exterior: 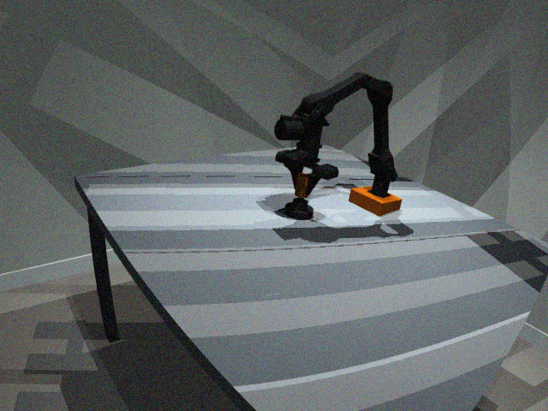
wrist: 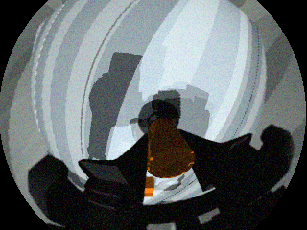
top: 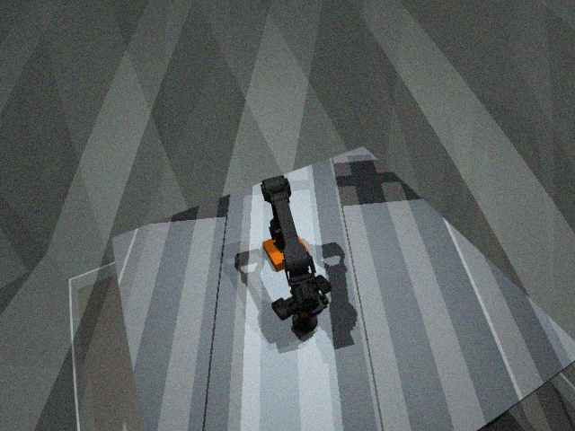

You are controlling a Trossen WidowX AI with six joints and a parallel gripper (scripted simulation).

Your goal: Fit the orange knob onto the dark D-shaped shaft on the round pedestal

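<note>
The orange knob lies 2 cm above my gripper tip. Also, from my gripper tip: dark round pedestal (4 cm below).
</note>
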